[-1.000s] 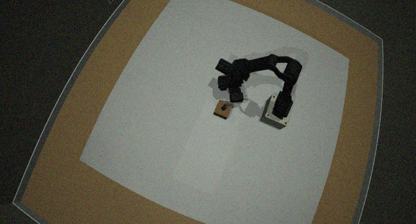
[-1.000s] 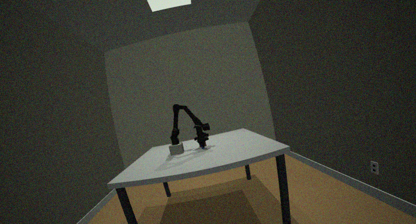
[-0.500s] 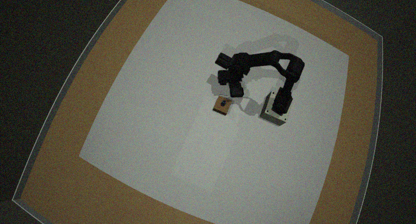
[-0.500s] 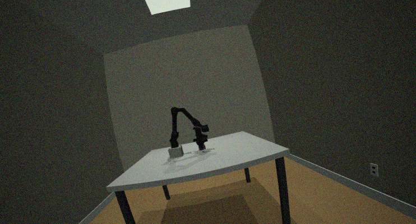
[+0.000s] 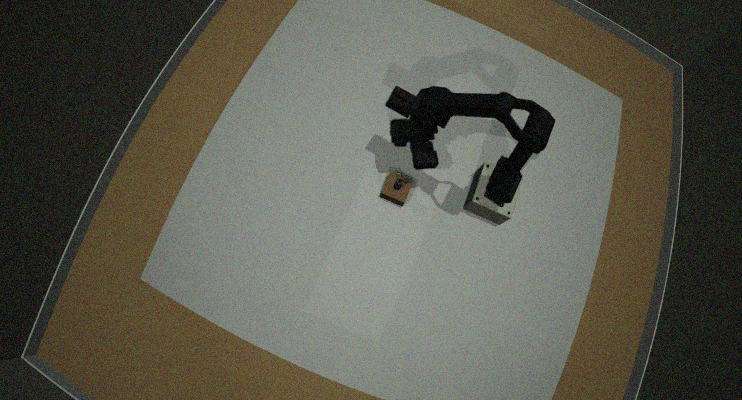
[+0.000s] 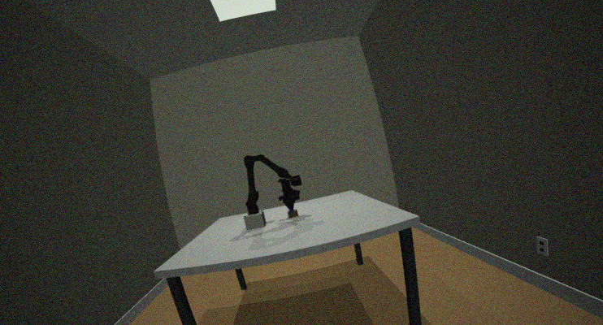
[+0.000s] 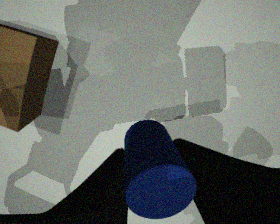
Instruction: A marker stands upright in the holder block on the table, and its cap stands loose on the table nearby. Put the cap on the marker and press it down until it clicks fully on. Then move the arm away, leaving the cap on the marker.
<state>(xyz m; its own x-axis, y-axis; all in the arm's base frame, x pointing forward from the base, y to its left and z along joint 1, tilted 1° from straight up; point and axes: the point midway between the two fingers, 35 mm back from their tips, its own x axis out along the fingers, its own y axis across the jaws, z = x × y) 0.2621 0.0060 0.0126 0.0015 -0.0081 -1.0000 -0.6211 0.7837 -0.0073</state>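
Now: gripper tip 120 mm to the right of the marker, 20 mm past it and 10 mm below it. The rest, counted from my gripper tip: blue cap 10 mm above; then holder block 120 mm to the left, 50 mm below, 20 mm behind.
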